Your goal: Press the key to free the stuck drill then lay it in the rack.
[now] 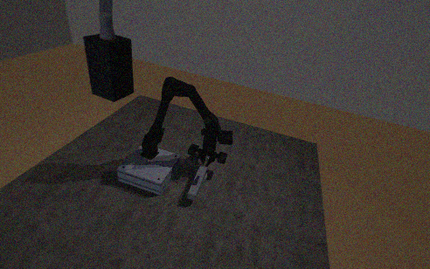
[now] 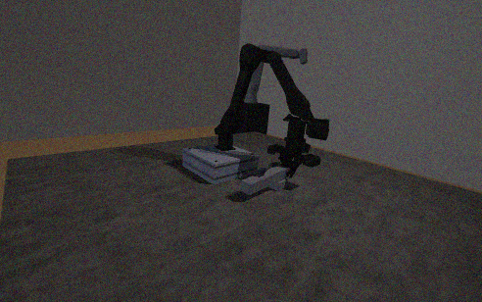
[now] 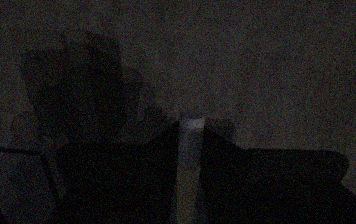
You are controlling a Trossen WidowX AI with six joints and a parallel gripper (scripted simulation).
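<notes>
The drill is 1 cm ahead of my gripper tip, 4 cm to the right of it and 3 cm above it. Also, from my gripper tip: dark key: 3 cm ahead, 16 cm to the right, 4 cm above; grey fixture block: 3 cm ahead, 14 cm to the right, 2 cm above.
</notes>
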